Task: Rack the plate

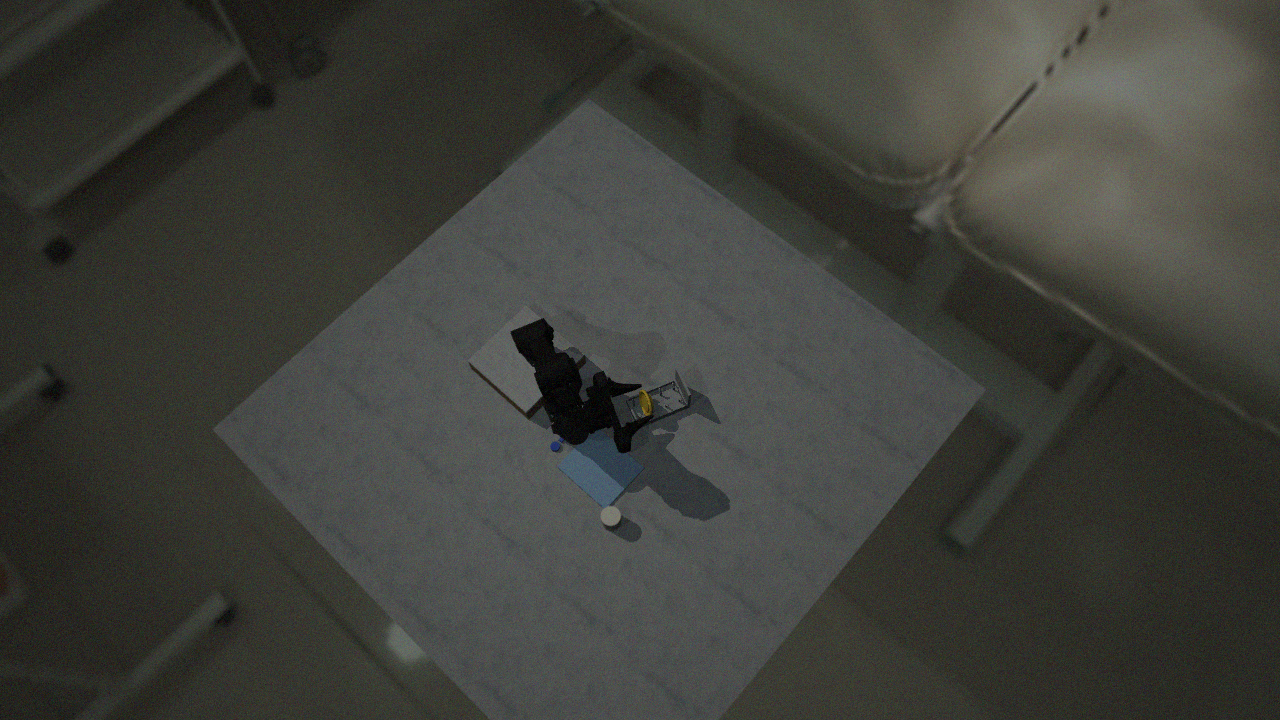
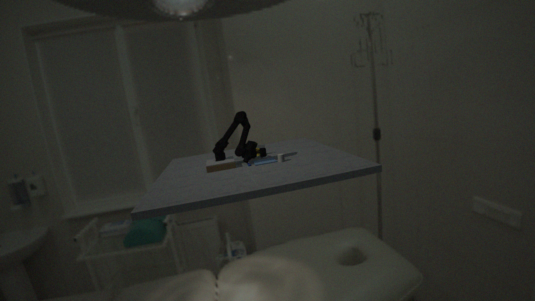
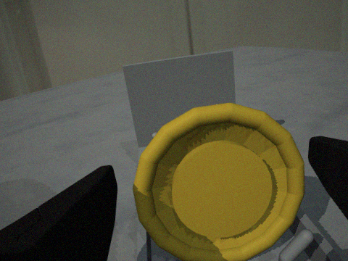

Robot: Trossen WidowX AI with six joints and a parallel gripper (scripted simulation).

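Now: gripper tip 1 cm above the yellow plate. Also, from my gripper tip: small white cup 23 cm to the right, 16 cm ahead, 3 cm below; then light blue mat 17 cm to the right, 5 cm below, 4 cm ahead; then grey dish rack 3 cm below, 2 cm to the left, 1 cm ahead.
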